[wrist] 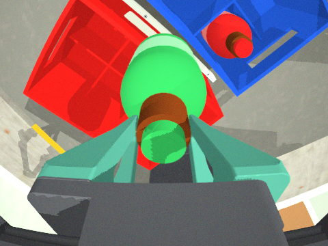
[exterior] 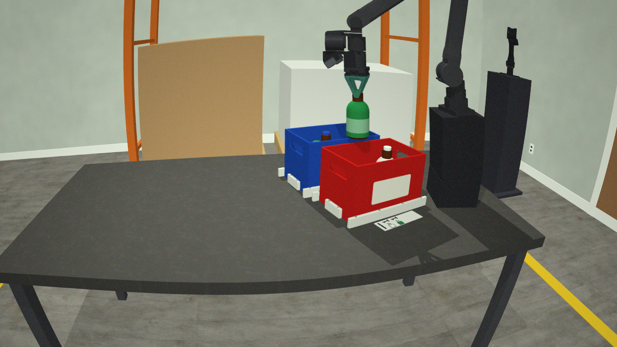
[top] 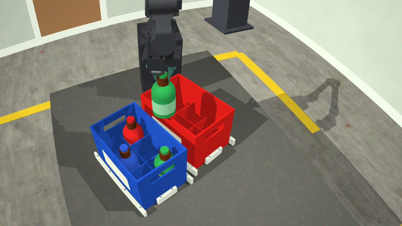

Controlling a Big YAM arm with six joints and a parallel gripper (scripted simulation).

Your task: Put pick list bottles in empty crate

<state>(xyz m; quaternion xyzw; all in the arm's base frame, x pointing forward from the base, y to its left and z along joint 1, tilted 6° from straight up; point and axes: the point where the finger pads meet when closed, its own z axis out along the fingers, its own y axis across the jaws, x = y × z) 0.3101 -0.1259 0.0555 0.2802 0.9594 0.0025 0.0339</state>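
Right now the green bottle is 60 mm below my hand. Round my hand: red bottle 240 mm below, 100 mm to the right, 60 mm behind; white-label bottle 240 mm below, 100 mm behind, 30 mm to the left; red crate 250 mm below, 100 mm to the left, 30 mm behind.
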